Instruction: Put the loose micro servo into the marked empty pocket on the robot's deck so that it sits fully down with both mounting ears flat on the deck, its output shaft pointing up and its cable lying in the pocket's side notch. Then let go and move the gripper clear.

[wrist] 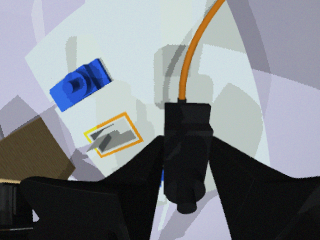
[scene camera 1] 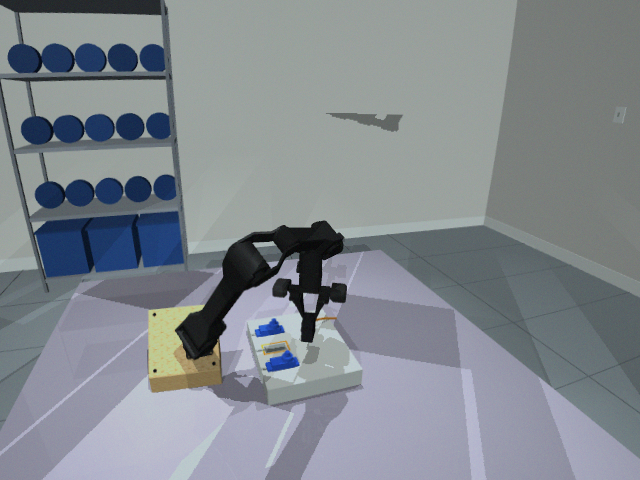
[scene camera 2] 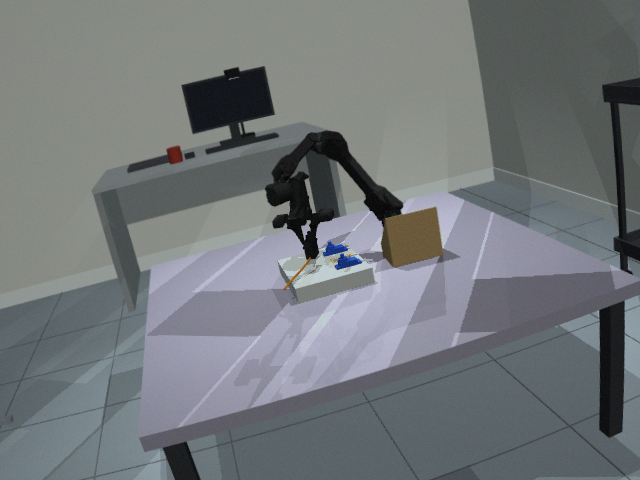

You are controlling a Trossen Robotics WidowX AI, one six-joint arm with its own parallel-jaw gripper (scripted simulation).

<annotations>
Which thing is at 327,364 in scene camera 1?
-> A white deck.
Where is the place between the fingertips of the gripper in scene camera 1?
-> At 309,318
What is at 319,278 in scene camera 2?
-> A white deck.
</annotations>
